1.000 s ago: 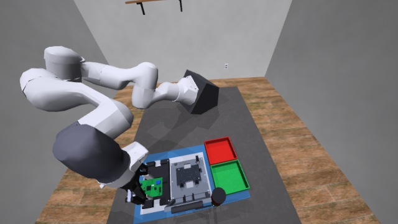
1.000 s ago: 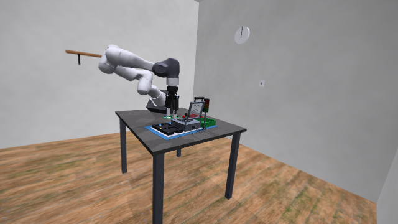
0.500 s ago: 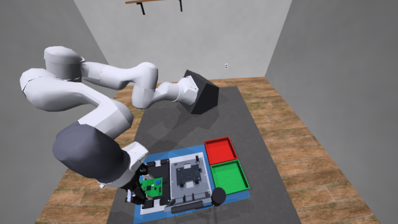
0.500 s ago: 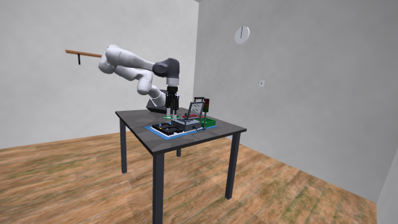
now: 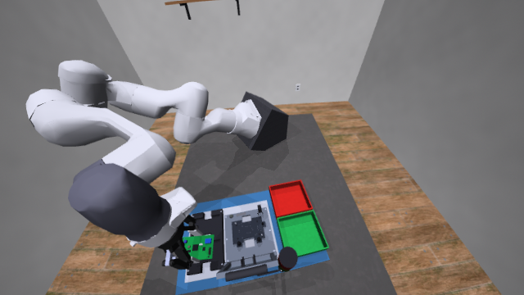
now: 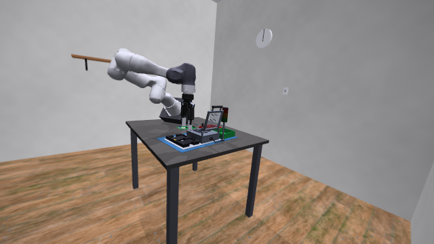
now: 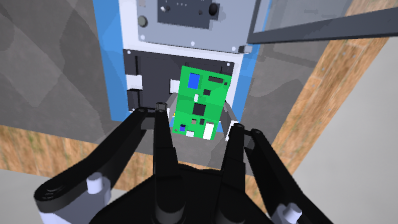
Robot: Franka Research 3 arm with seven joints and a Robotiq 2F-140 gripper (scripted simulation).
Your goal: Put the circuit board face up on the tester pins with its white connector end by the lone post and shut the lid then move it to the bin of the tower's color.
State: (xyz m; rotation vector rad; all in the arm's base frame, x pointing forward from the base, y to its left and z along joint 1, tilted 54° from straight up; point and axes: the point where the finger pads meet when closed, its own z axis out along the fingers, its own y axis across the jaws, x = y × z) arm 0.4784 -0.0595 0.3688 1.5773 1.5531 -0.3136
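My gripper is now 2 cm above the green circuit board. Also, from my hand: latch hook (7 cm behind, 24 cm to the left, 5 cm below); clear lid (10 cm ahead, 16 cm to the left, 4 cm above); dark plate (1 cm behind, 18 cm to the left, 7 cm below).
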